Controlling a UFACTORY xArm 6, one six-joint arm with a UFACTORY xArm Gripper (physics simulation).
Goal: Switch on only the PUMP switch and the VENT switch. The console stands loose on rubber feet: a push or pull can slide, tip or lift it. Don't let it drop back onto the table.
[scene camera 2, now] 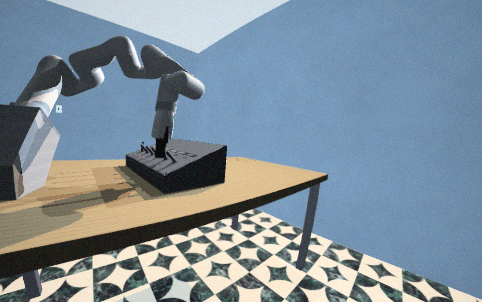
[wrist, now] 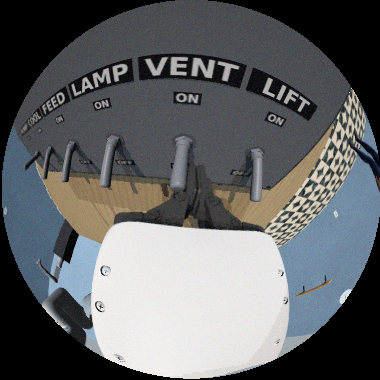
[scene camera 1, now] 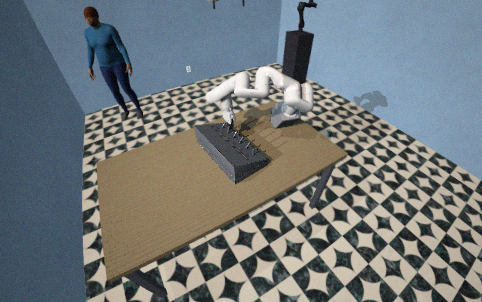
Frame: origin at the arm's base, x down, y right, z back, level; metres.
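Where they show: gripper, fingertip midpoint: (scene camera 2: 159,157) (wrist: 192,175) (scene camera 1: 230,128); arm's base, link origin: (scene camera 2: 26,121) (scene camera 1: 289,109).
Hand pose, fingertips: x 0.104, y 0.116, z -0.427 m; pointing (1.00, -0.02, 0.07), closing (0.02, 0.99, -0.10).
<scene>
Things, the pixels of their top centre, and the offset from my fingertips. Level surfaces: height alone.
- VENT lever, top centre: (wrist: 177,182) dx -0.039, dy -0.016, dz -0.021 m
- PUMP lever, top centre: (wrist: 24,168) dx -0.040, dy -0.301, dz +0.020 m
- LAMP lever, top centre: (wrist: 97,175) dx -0.031, dy -0.086, dz -0.003 m
- LIFT lever, top centre: (wrist: 263,191) dx -0.031, dy +0.056, dz -0.027 m
- FEED lever, top centre: (wrist: 58,172) dx -0.031, dy -0.157, dz +0.009 m
- COOL lever, top centre: (wrist: 39,171) dx -0.031, dy -0.228, dz +0.021 m
- wooden table, surface height: dx +0.095 m
The dark wedge console (scene camera 1: 215,148) (scene camera 2: 200,169) (wrist: 220,32) stands on the table with a row of grey levers. In the wrist view, the VENT lever (wrist: 180,165) leans toward the OFF side, partly covering its OFF mark. The PUMP lever (wrist: 32,160) is small at the far left end; its position is hard to read. My gripper (scene camera 1: 230,125) (scene camera 2: 160,155) (wrist: 192,175) is shut and empty, pointing down. Its fingertips are low over the panel's lower edge, close beside and behind the VENT lever; whether they touch it I cannot tell.
The LAMP lever (wrist: 106,162) is left of VENT and the LIFT lever (wrist: 257,175) is right of it. The FEED lever (wrist: 67,162) and COOL lever (wrist: 47,162) stand farther left. The wooden table (scene camera 1: 150,200) (scene camera 2: 270,172) carries the console and arm base. A person (scene camera 1: 107,47) stands beyond the table.
</scene>
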